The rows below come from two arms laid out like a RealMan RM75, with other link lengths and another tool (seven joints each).
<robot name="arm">
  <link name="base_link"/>
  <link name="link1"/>
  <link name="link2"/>
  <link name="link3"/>
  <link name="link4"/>
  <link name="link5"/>
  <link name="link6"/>
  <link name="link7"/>
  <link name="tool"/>
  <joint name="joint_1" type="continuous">
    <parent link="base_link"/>
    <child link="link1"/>
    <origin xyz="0 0 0.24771"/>
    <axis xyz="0 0 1"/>
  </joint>
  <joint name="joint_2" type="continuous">
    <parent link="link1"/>
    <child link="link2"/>
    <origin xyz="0 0 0"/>
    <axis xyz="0 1 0"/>
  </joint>
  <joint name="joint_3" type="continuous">
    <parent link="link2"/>
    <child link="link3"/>
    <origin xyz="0 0 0.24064"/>
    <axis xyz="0 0 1"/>
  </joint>
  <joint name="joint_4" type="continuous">
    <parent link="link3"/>
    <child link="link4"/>
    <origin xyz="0 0 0"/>
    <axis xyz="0 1 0"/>
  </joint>
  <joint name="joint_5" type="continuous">
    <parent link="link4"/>
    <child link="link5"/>
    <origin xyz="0 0 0.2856"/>
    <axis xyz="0 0 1"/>
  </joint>
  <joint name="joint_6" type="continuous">
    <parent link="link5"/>
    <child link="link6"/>
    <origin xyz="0 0 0"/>
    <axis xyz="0 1 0"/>
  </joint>
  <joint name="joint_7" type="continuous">
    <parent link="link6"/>
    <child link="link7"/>
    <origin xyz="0 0 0.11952"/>
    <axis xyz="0 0 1"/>
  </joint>
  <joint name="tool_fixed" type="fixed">
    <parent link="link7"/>
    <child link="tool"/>
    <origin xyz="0.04 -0.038 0.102" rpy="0.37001 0 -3.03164"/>
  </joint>
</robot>
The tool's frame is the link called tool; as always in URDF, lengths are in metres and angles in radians. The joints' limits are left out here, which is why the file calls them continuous.
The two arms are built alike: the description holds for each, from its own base.
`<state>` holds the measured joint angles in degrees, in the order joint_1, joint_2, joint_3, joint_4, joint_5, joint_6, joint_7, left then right.
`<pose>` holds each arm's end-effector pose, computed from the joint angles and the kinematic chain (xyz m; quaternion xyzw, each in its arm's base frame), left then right.
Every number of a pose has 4 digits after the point. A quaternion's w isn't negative.
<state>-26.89 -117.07 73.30 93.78 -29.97 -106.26 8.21 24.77 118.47 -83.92 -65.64 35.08 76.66 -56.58</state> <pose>-0.2117 0.4355 0.0496 0.5227 -0.8471 -0.0519 0.0812 0.3331 0.4152 -0.0713 0.3194 0.9370 -0.0402 0.1355</pose>
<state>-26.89 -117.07 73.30 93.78 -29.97 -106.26 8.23 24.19 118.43 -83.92 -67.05 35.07 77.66 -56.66</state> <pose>-0.2117 0.4356 0.0496 0.5225 -0.8472 -0.0518 0.0813 0.3305 0.4136 -0.0680 0.3168 0.9377 -0.0419 0.1361</pose>
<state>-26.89 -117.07 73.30 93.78 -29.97 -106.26 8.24 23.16 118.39 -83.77 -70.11 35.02 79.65 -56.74</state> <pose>-0.2117 0.4356 0.0496 0.5225 -0.8472 -0.0518 0.0813 0.3233 0.4118 -0.0603 0.3102 0.9399 -0.0431 0.1362</pose>
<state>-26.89 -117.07 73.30 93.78 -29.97 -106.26 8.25 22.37 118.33 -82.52 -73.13 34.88 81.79 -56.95</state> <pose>-0.2117 0.4356 0.0496 0.5224 -0.8472 -0.0518 0.0813 0.3170 0.4121 -0.0477 0.3065 0.9417 -0.0391 0.1329</pose>
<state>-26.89 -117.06 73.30 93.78 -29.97 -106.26 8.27 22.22 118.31 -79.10 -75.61 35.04 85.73 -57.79</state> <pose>-0.2117 0.4356 0.0497 0.5223 -0.8473 -0.0518 0.0815 0.3128 0.4103 -0.0296 0.3108 0.9414 -0.0415 0.1244</pose>
